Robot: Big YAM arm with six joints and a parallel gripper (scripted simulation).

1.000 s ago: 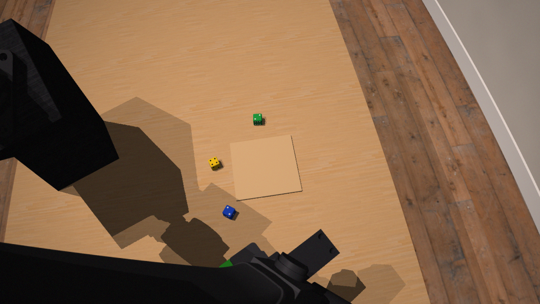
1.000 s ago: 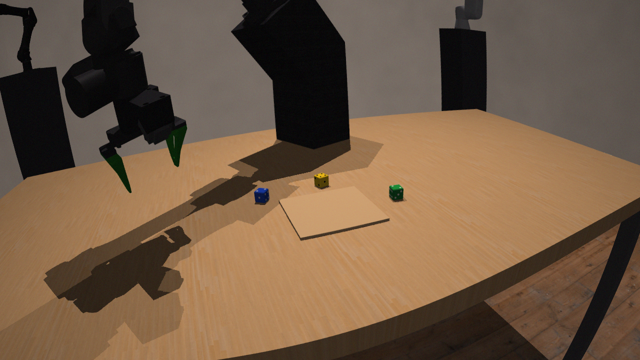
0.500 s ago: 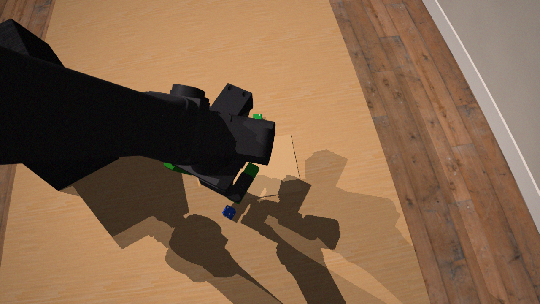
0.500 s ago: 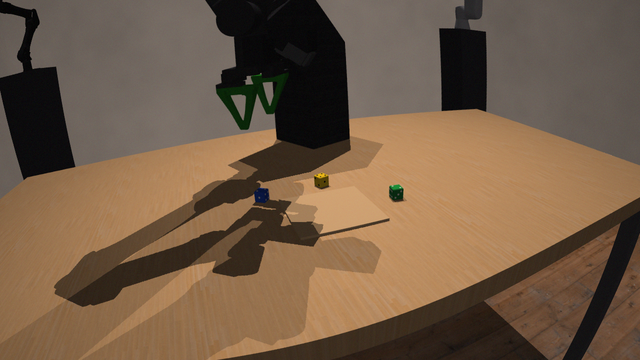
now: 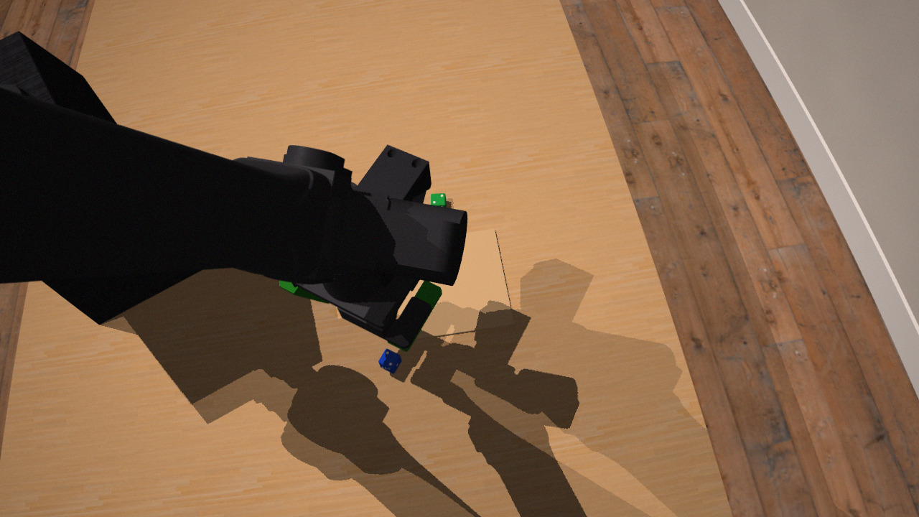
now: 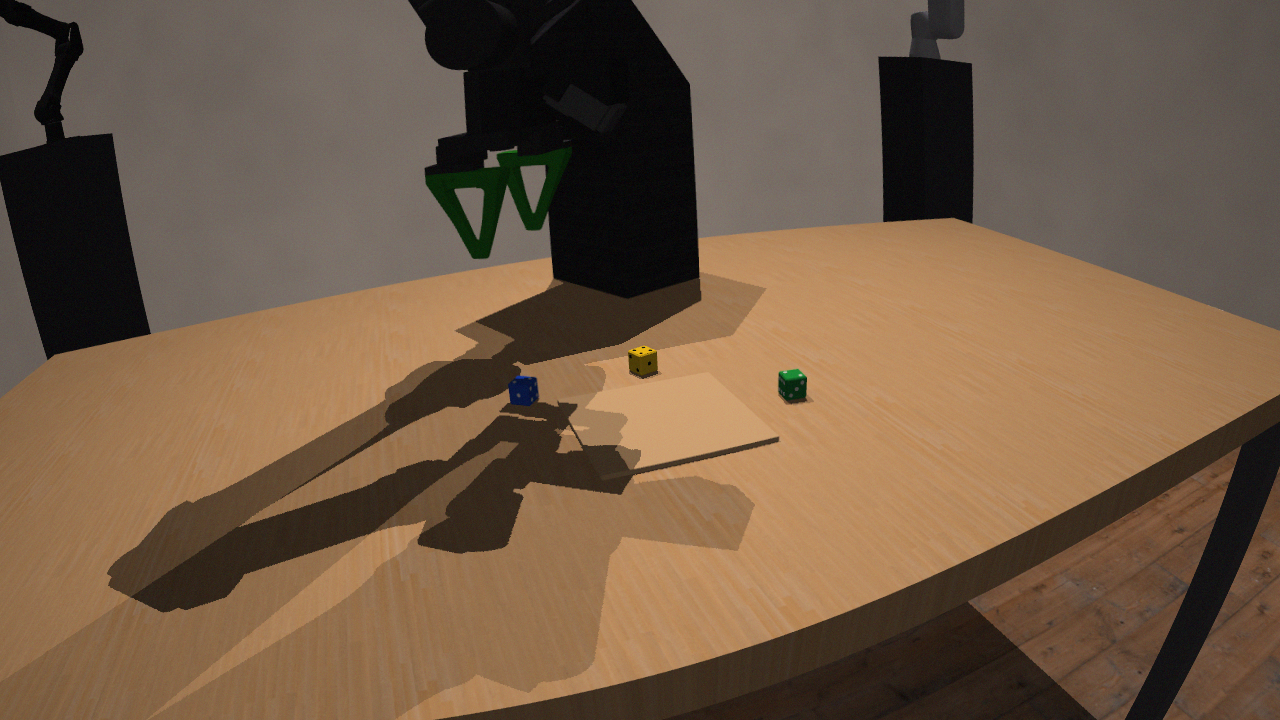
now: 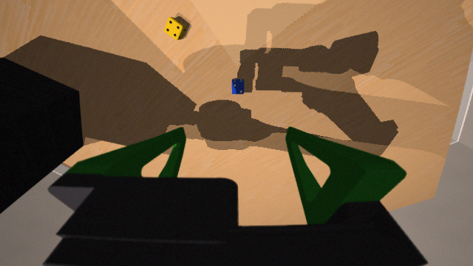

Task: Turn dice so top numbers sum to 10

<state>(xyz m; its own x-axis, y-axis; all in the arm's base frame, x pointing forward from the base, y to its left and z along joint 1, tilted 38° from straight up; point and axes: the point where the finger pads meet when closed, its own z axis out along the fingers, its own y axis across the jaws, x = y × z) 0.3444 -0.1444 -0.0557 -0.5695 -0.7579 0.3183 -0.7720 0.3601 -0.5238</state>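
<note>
Now: the blue die 14 cm below my hand. Round my hand: green die 9 cm ahead, 21 cm to the left, 14 cm below; tan mat 9 cm ahead, 9 cm to the left, 15 cm below; yellow die 2 cm behind, 12 cm to the left, 14 cm below.
</note>
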